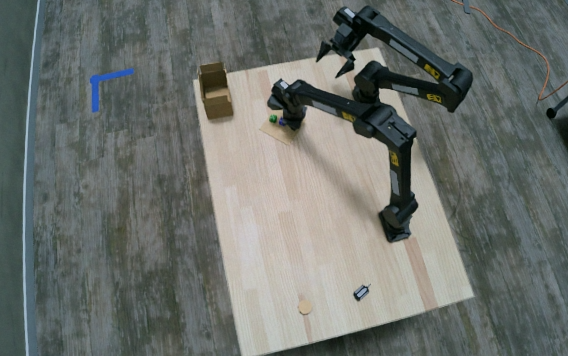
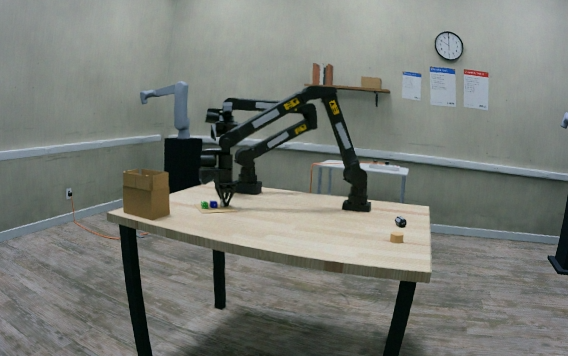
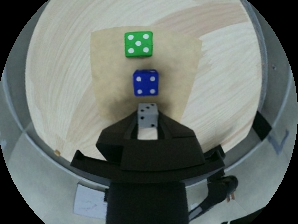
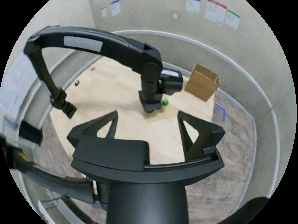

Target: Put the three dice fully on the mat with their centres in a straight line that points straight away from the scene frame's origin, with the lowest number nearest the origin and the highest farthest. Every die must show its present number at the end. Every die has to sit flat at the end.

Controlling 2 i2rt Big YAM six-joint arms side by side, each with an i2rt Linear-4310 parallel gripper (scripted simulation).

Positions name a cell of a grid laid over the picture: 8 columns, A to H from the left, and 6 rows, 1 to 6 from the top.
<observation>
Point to a cardboard box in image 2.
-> At B4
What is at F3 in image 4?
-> A cardboard box.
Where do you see a cardboard box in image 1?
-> At D2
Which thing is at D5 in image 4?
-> The right gripper.
</observation>
